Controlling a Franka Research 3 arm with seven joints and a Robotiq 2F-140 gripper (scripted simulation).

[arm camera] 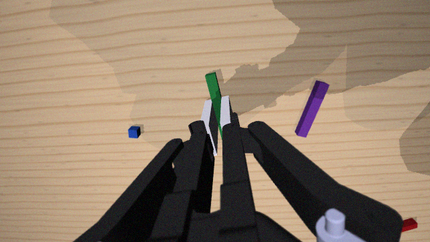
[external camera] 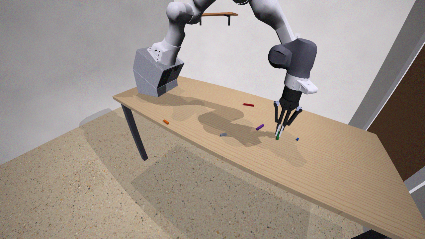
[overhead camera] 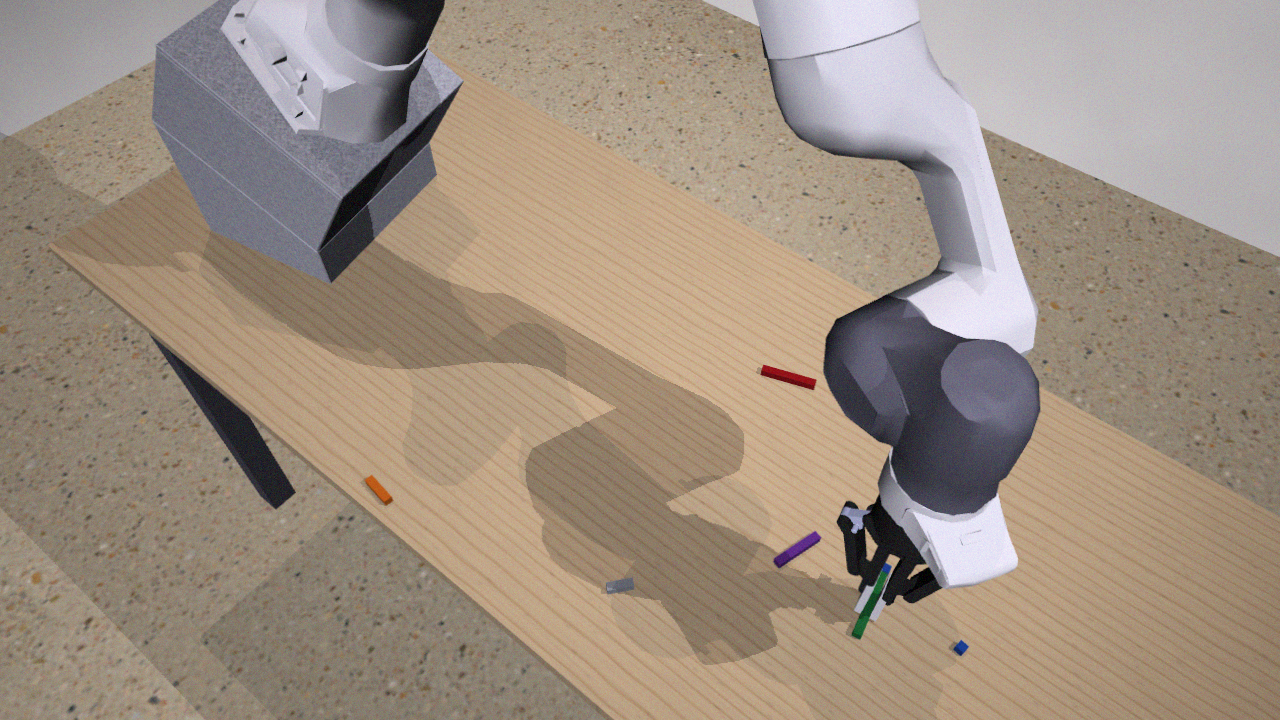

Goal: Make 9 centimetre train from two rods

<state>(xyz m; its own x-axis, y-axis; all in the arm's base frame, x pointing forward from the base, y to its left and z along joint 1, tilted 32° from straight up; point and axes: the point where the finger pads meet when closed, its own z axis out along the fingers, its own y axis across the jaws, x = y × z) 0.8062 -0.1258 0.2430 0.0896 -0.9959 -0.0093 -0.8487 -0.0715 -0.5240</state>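
The green rod is 30 mm below my hand. The rest, counted from my hand: red rod: 220 mm behind, 210 mm to the left, 30 mm below; then purple rod: 100 mm behind, 10 mm to the left, 30 mm below; then grey rod: 230 mm behind, 140 mm to the right, 30 mm below.
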